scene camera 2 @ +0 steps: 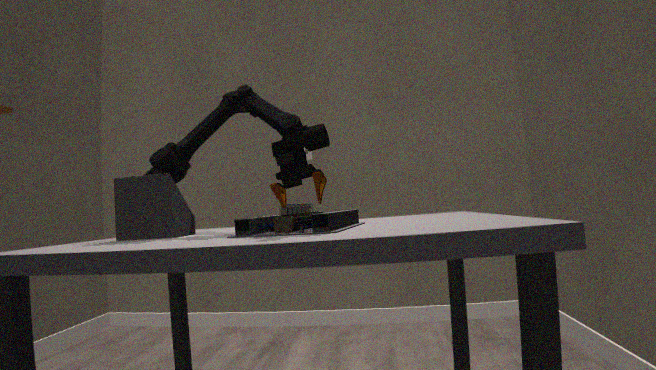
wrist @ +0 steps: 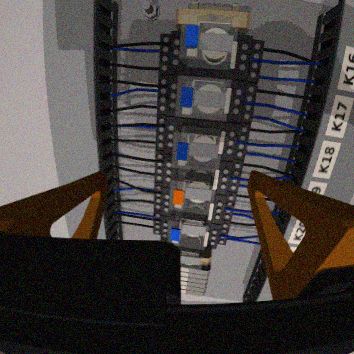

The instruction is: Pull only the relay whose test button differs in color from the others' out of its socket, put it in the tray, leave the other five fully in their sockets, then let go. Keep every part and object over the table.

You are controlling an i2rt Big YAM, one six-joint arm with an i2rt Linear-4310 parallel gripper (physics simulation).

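Pixels of known places: gripper, fingertip midpoint: [scene camera 2: 302, 207] [wrist: 177, 178]; arm's base, origin of the base link: [scene camera 2: 147, 194].
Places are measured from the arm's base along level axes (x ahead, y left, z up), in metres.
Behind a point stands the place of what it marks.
The relay with an orange test button [wrist: 197, 194] {z -0.065, x 0.473, y -0.105 m} stands in the socket row, fourth from the top of the wrist view. Relays with blue buttons stand above it [wrist: 204, 149] {z -0.065, x 0.465, y -0.132 m} and below it [wrist: 194, 235] {z -0.065, x 0.480, y -0.074 m}, with further blue-button relays [wrist: 210, 98] {z -0.065, x 0.457, y -0.159 m} [wrist: 212, 45] {z -0.065, x 0.452, y -0.184 m} toward the top. In the scene view the clear relay tops [scene camera 2: 297, 209] {z -0.077, x 0.477, y -0.159 m} blend together. My gripper [scene camera 2: 302, 204] {z -0.073, x 0.485, y -0.114 m} [wrist: 177, 178] {z -0.073, x 0.485, y -0.114 m} is open and empty, its fingers wide apart on either side of the row, with the tips close above it in the scene view. The black gripper body hides the bottom of the wrist view. I cannot make out the tray.
Black slotted wire ducts [scene camera 2: 342, 218] {z -0.107, x 0.587, y -0.150 m} [wrist: 106, 125] {z -0.112, x 0.546, y -0.155 m} run along both sides of the row, with black and blue wires to the sockets. Labels such as K17 [wrist: 338, 116] {z -0.090, x 0.377, y -0.137 m} line the right side. The panel sits on the table [scene camera 2: 450, 230] {z -0.133, x 0.769, y -0.420 m}, right of the grey arm base [scene camera 2: 147, 207] {z -0.041, x 0.030, y -0.056 m}.
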